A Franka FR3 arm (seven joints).
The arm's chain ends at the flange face. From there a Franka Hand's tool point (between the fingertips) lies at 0.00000 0.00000 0.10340 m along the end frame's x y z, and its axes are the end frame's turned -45 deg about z.
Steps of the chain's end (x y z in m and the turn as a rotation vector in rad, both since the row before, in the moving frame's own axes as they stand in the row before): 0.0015 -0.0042 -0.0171 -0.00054 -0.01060 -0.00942; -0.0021 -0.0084 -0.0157 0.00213 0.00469 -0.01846; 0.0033 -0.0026 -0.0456 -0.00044 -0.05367 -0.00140; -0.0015 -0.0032 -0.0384 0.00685 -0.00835 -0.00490; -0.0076 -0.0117 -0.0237 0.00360 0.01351 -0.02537; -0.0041 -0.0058 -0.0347 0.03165 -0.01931 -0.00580
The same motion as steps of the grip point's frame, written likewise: 0.0032 -0.0026 -0.0171 0.00711 -0.00788 -0.00942; 0.0050 -0.0072 -0.0157 -0.00181 0.00482 -0.01846; 0.0002 -0.0034 -0.0457 0.03764 -0.03826 -0.00140; 0.0011 -0.0044 -0.0384 0.01075 -0.00106 -0.00490; 0.0042 -0.0129 -0.0237 -0.00701 0.01210 -0.02537; 0.0021 -0.0107 -0.0348 0.03603 0.00873 -0.00580
